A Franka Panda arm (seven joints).
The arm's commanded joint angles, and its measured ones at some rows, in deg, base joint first. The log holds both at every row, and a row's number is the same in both.
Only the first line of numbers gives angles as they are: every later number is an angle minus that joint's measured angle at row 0.
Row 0, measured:
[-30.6 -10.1 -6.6 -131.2 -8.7 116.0 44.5]
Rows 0 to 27, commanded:
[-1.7 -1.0 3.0 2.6 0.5 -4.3 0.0]
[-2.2 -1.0 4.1 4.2 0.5 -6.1 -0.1]
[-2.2 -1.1 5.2 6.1 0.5 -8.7 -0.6]
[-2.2 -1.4 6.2 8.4 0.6 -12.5 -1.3]
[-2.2 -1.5 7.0 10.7 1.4 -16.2 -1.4]
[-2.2 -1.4 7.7 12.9 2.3 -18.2 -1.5]
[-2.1 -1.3 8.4 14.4 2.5 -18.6 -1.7]
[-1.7 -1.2 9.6 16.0 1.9 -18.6 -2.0]
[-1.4 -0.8 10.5 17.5 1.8 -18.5 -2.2]
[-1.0 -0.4 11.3 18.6 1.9 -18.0 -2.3]
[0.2 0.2 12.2 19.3 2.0 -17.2 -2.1]
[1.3 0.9 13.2 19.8 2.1 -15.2 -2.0]
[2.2 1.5 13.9 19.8 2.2 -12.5 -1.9]
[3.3 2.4 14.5 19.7 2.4 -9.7 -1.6]
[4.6 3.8 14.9 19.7 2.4 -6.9 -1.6]
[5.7 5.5 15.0 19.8 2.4 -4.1 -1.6]
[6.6 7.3 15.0 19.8 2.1 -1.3 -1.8]
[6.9 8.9 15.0 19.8 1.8 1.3 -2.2]
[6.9 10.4 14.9 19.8 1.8 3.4 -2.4]
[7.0 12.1 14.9 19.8 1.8 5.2 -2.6]
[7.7 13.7 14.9 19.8 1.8 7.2 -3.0]
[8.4 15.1 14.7 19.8 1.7 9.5 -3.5]
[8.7 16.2 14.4 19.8 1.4 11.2 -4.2]
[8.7 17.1 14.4 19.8 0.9 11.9 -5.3]
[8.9 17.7 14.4 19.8 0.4 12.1 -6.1]
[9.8 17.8 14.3 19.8 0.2 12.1 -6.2]
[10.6 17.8 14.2 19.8 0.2 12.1 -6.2]
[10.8 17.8 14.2 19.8 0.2 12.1 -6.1]
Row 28, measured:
[8.7 17.8 15.0 18.8 1.1 12.0 -5.3]
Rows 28 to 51, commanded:
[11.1 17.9 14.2 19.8 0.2 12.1 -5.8]
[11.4 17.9 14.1 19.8 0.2 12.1 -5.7]
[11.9 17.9 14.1 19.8 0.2 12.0 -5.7]
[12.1 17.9 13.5 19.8 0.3 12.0 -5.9]
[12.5 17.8 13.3 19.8 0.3 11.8 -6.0]
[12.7 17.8 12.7 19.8 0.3 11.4 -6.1]
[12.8 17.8 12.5 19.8 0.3 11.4 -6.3]
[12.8 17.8 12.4 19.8 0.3 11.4 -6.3]
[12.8 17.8 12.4 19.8 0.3 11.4 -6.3]
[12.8 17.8 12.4 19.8 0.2 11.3 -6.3]
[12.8 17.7 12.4 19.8 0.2 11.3 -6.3]
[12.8 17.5 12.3 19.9 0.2 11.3 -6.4]
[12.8 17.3 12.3 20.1 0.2 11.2 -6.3]
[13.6 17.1 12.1 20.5 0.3 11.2 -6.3]
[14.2 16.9 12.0 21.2 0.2 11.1 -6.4]
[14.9 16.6 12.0 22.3 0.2 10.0 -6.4]
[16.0 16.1 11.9 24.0 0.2 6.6 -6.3]
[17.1 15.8 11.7 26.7 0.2 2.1 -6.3]
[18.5 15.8 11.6 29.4 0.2 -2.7 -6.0]
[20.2 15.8 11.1 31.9 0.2 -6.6 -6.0]
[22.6 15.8 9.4 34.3 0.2 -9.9 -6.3]
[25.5 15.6 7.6 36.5 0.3 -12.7 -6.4]
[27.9 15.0 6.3 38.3 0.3 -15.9 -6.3]
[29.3 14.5 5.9 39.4 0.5 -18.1 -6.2]
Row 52, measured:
[23.3 14.9 9.5 34.1 1.0 -10.5 -5.5]
